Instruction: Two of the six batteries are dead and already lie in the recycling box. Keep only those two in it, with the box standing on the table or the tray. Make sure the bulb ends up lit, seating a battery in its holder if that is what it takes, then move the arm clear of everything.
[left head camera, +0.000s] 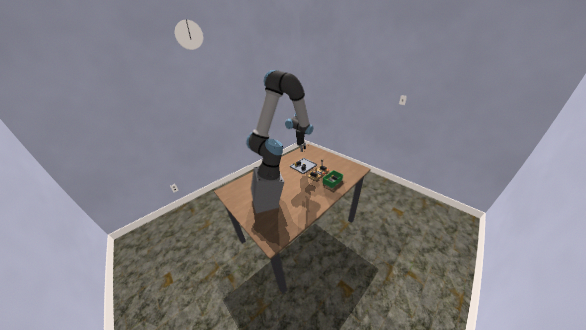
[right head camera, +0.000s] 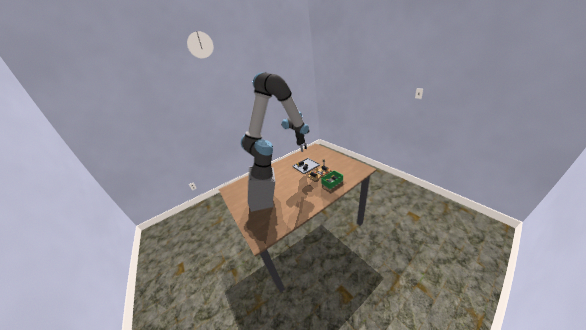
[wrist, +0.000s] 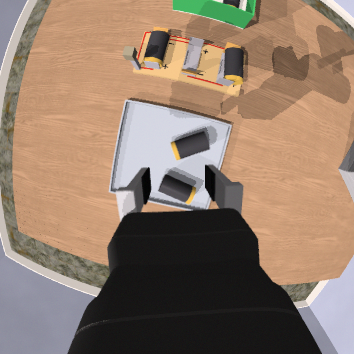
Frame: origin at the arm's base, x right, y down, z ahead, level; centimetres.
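Seen in the pictures: gripper, fingertip midpoint: (left head camera: 303, 150) (right head camera: 304, 150) (wrist: 177, 177); arm's base, origin of the base link: (left head camera: 268, 173) (right head camera: 261, 173).
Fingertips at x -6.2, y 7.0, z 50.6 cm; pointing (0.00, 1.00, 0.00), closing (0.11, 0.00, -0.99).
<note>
Pixels of each thing's middle, then the offset from my fingertips to it. "spot": a spot on its surface instead. Level surfaces: height alone.
- grey tray, body centre: (wrist: 167, 157) (right head camera: 306, 165) (left head camera: 303, 165) dx -1.0, dy +17.5, dz +1.3 cm
- wooden board, surface spot: (wrist: 175, 66) spot: dx +16.1, dy +17.1, dz +0.9 cm
- small tan block, surface spot: (wrist: 130, 54) spot: dx +15.0, dy +8.9, dz +7.3 cm
- green box, body centre: (right head camera: 332, 179) (left head camera: 332, 178) dx +33.8, dy +15.1, dz -5.8 cm
- wooden table, its level: dy +18.1 cm
- grey upright piece, surface spot: (wrist: 194, 53) spot: dx +19.1, dy +16.9, dz -2.4 cm
My gripper (left head camera: 303, 148) (right head camera: 303, 148) (wrist: 177, 177) is open and empty, high above the tray. The grey tray (left head camera: 307, 162) (right head camera: 310, 162) (wrist: 140, 130) holds two dark batteries with yellow ends: one battery (wrist: 192, 144) lies nearer the board, the other battery (wrist: 176, 186) shows between my fingers but far below them. On the wooden board (wrist: 175, 66), one battery (wrist: 157, 46) lies at the left and one battery (wrist: 233, 63) at the right. A small tan block (wrist: 130, 54) stands on a post at the board's left; whether it is lit I cannot tell. The green box (left head camera: 327, 183) (right head camera: 329, 185) (wrist: 210, 13) stands on the table; its contents are mostly cut off in the wrist view.
The wooden table (left head camera: 245, 185) (right head camera: 240, 192) (wrist: 65, 125) carries the arm's grey base block (left head camera: 266, 192) (right head camera: 261, 190). The board stands between the tray and the green box. A grey upright piece (wrist: 194, 53) stands mid-board. Arm shadows fall on the table near the board.
</note>
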